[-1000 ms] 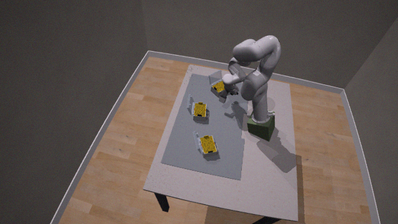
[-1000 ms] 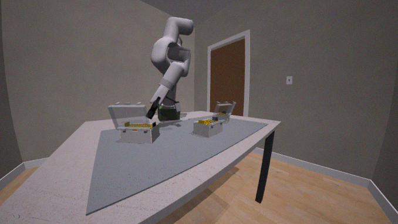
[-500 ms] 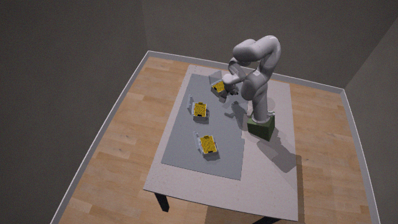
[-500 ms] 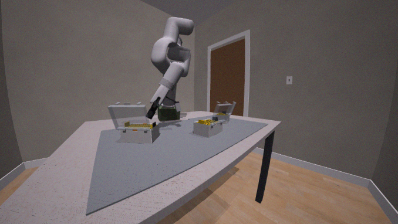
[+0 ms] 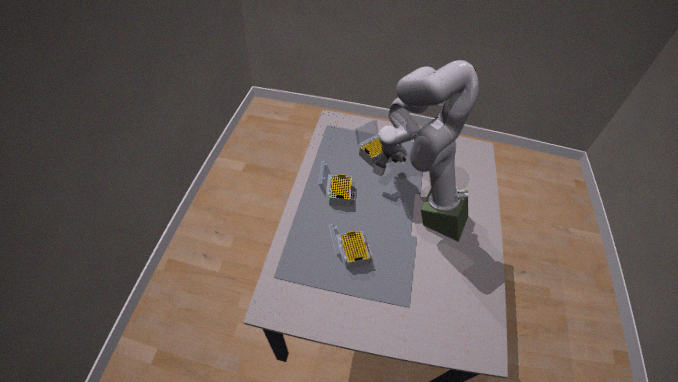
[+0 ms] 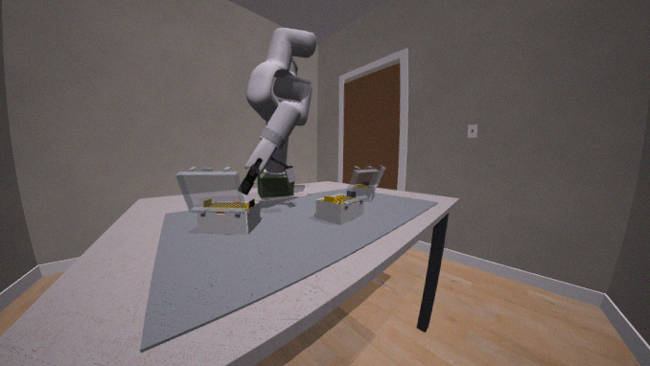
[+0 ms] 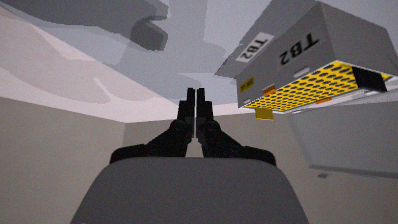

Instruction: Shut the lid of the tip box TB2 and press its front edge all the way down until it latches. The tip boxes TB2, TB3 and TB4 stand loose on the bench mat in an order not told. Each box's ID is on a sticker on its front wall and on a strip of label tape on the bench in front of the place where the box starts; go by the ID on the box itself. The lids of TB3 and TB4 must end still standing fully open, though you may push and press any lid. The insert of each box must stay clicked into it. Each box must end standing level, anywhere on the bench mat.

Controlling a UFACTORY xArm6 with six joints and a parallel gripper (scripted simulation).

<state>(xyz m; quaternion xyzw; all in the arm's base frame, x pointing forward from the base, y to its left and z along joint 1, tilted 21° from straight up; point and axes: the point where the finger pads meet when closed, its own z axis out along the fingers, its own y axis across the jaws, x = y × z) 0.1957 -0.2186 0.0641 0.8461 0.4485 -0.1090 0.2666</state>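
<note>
Now: hand 140 mm short of the lid, 130 mm to the left of it and 20 mm below it. Also, from my hand: tip box (100 mm ahead, 90 mm to the right, 20 mm below); bench tape (80 mm below, 50 mm ahead, 40 mm to the right).
</note>
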